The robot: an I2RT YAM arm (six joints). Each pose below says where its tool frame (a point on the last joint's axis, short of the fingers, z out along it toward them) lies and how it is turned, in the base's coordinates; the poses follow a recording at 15 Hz.
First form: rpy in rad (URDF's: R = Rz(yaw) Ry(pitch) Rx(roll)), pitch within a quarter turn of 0, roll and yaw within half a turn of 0; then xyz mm.
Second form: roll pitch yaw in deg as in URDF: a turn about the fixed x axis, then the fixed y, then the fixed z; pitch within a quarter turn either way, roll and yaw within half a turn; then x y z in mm. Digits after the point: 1 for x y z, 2 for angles.
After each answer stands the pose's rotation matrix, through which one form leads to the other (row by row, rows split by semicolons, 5 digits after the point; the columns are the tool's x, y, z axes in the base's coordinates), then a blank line. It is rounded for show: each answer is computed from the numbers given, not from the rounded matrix.
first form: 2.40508 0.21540 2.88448 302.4 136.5 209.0
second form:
137.80 12.34 165.27 302.4 136.5 209.0
-0.94478 0.04953 0.32394; 0.24841 0.75297 0.60936; -0.21374 0.65619 -0.72370

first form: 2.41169 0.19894 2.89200 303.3 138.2 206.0
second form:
138.18 11.40 165.70 303.3 138.2 206.0
-0.94990 0.05639 0.30742; 0.24214 0.75470 0.60976; -0.19763 0.65365 -0.73054

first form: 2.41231 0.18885 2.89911 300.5 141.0 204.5
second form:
138.22 10.82 166.11 300.5 141.0 204.5
-0.95349 0.05761 0.29588; 0.23584 0.75387 0.61323; -0.18773 0.65449 -0.73240

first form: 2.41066 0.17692 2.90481 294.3 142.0 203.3
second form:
138.12 10.14 166.43 294.3 142.0 203.3
-0.95692 0.06044 0.28398; 0.23091 0.75134 0.61820; -0.17600 0.65714 -0.73293

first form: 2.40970 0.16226 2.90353 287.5 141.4 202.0
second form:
138.07 9.30 166.36 287.5 141.4 202.0
-0.95903 0.07051 0.27438; 0.23272 0.74839 0.62109; -0.16155 0.65950 -0.73414

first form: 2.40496 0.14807 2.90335 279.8 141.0 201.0
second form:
137.79 8.48 166.35 279.8 141.0 201.0
-0.96112 0.07850 0.26473; 0.23341 0.74320 0.62703; -0.14753 0.66445 -0.73263

